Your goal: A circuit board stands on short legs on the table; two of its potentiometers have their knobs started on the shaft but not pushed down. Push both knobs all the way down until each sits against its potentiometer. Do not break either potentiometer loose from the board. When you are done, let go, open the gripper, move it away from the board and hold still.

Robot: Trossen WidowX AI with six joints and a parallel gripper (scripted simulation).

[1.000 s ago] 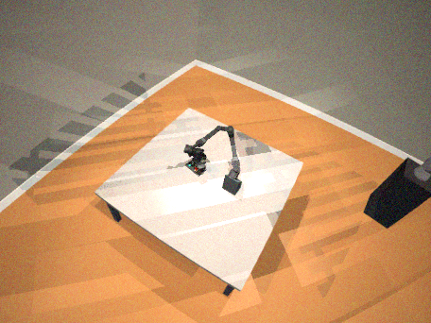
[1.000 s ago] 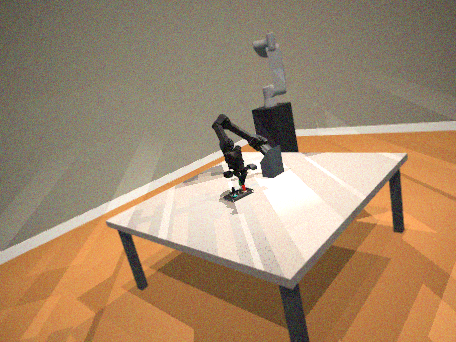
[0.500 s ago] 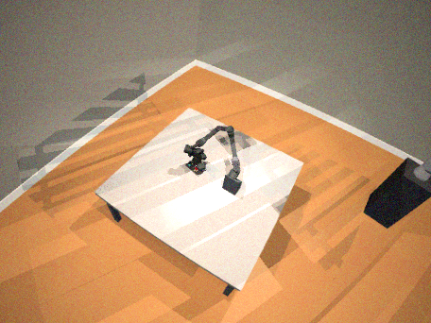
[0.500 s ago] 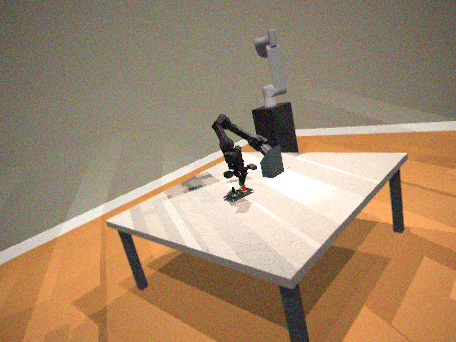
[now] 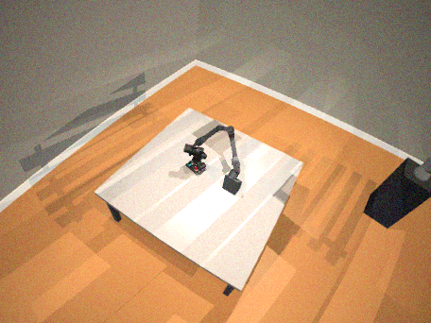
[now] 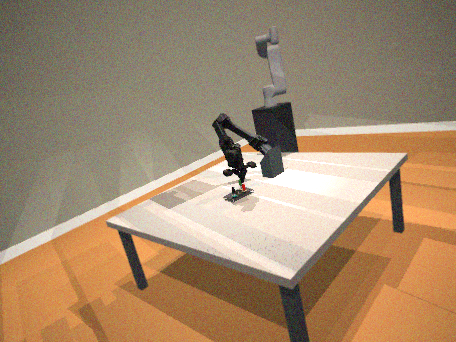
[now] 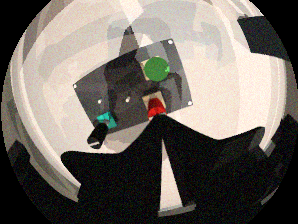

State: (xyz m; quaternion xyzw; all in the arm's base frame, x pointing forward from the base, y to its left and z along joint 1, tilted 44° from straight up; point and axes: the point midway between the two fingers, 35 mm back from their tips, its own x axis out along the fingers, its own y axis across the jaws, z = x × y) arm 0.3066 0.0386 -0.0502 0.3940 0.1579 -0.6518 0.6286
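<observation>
Right now my gripper tip is 20 mm above the red knob.
</observation>
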